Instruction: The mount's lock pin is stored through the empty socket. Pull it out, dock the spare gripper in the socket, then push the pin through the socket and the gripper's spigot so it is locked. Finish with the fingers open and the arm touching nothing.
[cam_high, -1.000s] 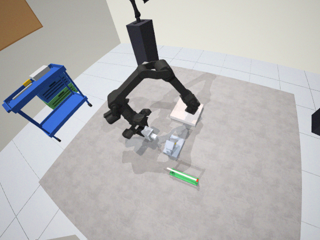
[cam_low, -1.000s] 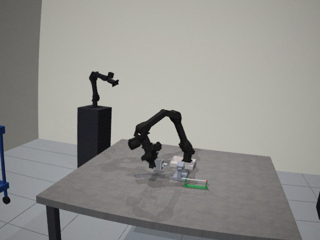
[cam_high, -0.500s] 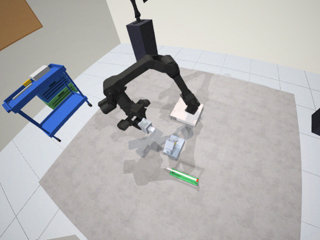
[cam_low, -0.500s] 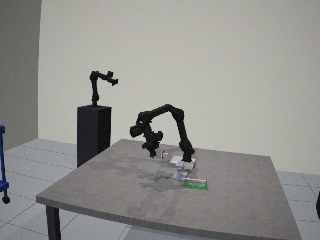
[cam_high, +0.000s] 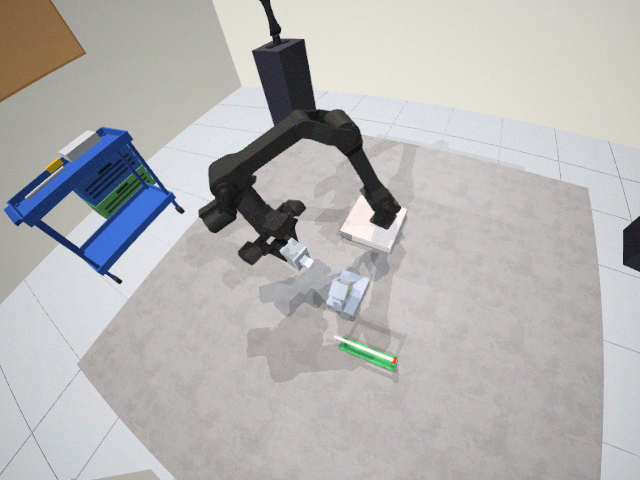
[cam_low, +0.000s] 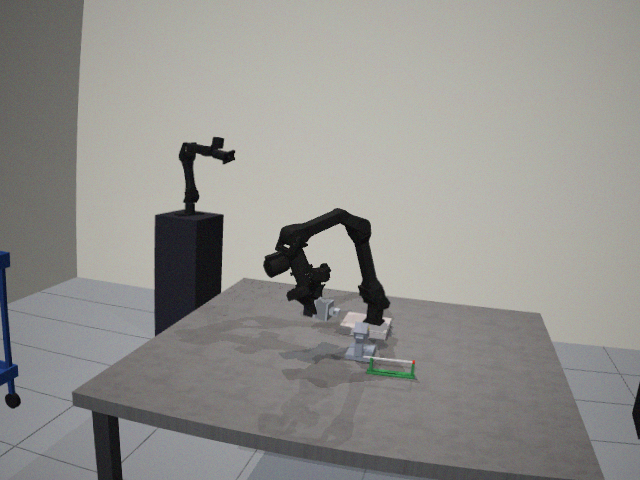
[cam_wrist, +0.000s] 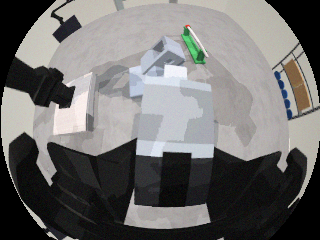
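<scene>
Right now my gripper tip is 1 cm to the right of the spare gripper and 1 cm below it. The rest, counted from my gripper tip: mount (1 cm behind, 14 cm to the left, 7 cm below); green cradle (8 cm ahead, 27 cm to the left, 10 cm below).
</scene>
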